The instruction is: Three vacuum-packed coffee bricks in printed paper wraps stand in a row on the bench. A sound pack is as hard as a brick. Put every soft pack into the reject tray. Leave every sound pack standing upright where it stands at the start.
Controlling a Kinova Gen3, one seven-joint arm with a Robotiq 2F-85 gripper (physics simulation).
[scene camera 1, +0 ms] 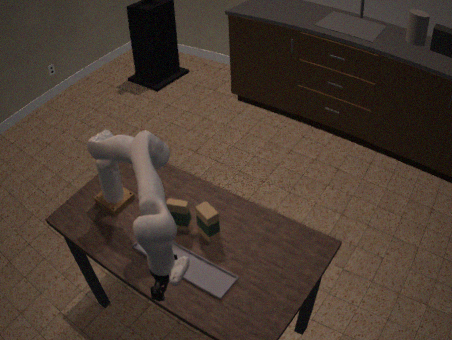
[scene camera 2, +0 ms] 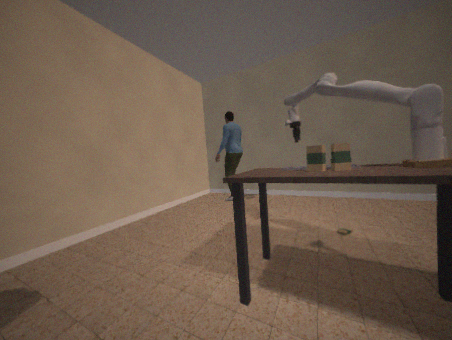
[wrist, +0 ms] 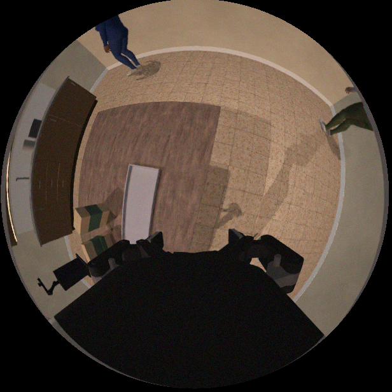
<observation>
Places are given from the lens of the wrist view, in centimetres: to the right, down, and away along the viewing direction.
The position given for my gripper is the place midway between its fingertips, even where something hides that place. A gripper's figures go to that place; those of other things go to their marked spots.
my gripper (wrist: 195, 238): 0, 6, 14
grey reject tray (wrist: 141, 180): -17, -4, 35
</observation>
